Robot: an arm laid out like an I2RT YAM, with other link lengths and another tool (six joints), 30 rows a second.
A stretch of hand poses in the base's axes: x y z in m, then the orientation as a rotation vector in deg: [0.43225, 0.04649, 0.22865, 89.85, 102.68, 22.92]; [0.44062, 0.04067, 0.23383, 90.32, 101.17, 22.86]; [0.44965, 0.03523, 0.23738, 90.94, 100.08, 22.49]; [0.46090, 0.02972, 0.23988, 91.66, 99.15, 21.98]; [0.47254, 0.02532, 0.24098, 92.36, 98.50, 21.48]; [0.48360, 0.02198, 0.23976, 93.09, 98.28, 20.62]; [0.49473, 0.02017, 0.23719, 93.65, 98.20, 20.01]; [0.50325, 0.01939, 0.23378, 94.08, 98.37, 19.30]
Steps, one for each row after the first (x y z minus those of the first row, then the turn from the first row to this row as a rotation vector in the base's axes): [0.00837, -0.00582, 0.00518, -0.11, -0.77, -1.08]; [0.01740, -0.01126, 0.00873, -0.21, -1.07, -2.09]; [0.02865, -0.01677, 0.01123, -0.31, -1.15, -3.09]; [0.04029, -0.02117, 0.01233, -0.34, -1.05, -3.93]; [0.05135, -0.02451, 0.01111, -0.48, -0.50, -4.64]; [0.06248, -0.02632, 0.00854, -0.54, -0.05, -5.11]; [0.07100, -0.02710, 0.00513, -0.68, 0.56, -5.42]
